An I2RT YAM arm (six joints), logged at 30 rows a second.
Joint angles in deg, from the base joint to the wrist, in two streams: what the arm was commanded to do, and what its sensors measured. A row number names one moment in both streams.
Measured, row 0:
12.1, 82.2, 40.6, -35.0, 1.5, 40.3
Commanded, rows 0 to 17:
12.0, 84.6, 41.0, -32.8, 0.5, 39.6
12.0, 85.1, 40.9, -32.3, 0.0, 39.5
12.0, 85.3, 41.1, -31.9, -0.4, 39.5
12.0, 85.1, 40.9, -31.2, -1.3, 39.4
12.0, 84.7, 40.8, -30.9, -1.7, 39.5
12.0, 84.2, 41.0, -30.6, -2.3, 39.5
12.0, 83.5, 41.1, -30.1, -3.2, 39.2
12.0, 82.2, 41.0, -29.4, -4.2, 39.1
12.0, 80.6, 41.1, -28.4, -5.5, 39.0
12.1, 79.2, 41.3, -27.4, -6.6, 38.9
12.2, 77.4, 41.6, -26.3, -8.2, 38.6
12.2, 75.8, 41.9, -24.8, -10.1, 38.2
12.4, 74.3, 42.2, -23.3, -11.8, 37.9
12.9, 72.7, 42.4, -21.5, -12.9, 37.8
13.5, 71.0, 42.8, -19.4, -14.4, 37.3
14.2, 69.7, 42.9, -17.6, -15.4, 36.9
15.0, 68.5, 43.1, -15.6, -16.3, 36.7
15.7, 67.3, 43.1, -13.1, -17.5, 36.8
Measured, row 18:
14.0, 69.8, 41.4, -21.2, -12.1, 38.1
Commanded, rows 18 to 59:
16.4, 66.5, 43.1, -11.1, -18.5, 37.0
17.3, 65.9, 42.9, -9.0, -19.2, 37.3
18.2, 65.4, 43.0, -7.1, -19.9, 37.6
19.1, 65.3, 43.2, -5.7, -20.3, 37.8
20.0, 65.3, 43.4, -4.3, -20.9, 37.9
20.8, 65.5, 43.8, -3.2, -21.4, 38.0
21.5, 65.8, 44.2, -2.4, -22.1, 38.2
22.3, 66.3, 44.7, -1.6, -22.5, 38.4
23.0, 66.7, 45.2, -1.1, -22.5, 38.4
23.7, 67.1, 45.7, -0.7, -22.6, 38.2
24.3, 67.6, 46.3, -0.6, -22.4, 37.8
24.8, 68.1, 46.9, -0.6, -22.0, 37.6
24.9, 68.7, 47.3, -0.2, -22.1, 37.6
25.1, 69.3, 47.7, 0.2, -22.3, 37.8
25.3, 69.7, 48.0, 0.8, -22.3, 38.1
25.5, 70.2, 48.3, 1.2, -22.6, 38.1
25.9, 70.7, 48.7, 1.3, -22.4, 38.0
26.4, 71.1, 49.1, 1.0, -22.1, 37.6
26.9, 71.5, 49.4, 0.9, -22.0, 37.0
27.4, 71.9, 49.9, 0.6, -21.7, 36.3
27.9, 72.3, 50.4, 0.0, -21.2, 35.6
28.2, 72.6, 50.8, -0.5, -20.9, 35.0
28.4, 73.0, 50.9, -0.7, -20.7, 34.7
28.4, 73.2, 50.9, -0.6, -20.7, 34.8
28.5, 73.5, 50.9, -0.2, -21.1, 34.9
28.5, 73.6, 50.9, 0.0, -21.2, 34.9
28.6, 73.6, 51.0, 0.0, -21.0, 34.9
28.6, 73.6, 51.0, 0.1, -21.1, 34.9
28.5, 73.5, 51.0, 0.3, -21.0, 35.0
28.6, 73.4, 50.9, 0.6, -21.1, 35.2
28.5, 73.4, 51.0, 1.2, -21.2, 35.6
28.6, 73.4, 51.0, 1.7, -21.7, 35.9
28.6, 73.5, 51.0, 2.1, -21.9, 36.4
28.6, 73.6, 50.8, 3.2, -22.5, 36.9
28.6, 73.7, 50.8, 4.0, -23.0, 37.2
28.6, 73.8, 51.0, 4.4, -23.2, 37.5
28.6, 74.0, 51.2, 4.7, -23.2, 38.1
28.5, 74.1, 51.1, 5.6, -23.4, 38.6
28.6, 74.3, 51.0, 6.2, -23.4, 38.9
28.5, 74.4, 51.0, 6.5, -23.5, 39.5
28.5, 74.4, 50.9, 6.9, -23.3, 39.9
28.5, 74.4, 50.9, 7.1, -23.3, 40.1
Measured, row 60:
28.1, 74.6, 49.2, 1.7, -20.8, 37.1
